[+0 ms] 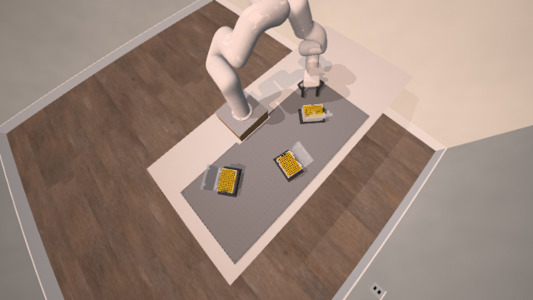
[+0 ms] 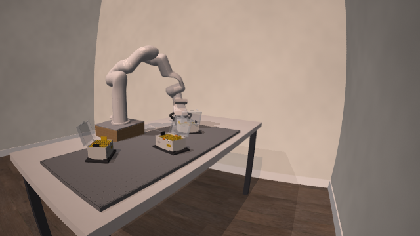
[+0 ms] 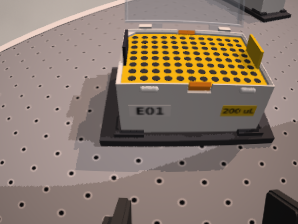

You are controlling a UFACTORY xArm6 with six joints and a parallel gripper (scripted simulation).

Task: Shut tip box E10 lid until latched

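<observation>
My gripper is now 16 cm to the left of the lid, 12 cm short of it and 7 cm below it. The rest, counted from my hand: tip box 12 cm to the right, 9 cm ahead, 4 cm above.
</observation>
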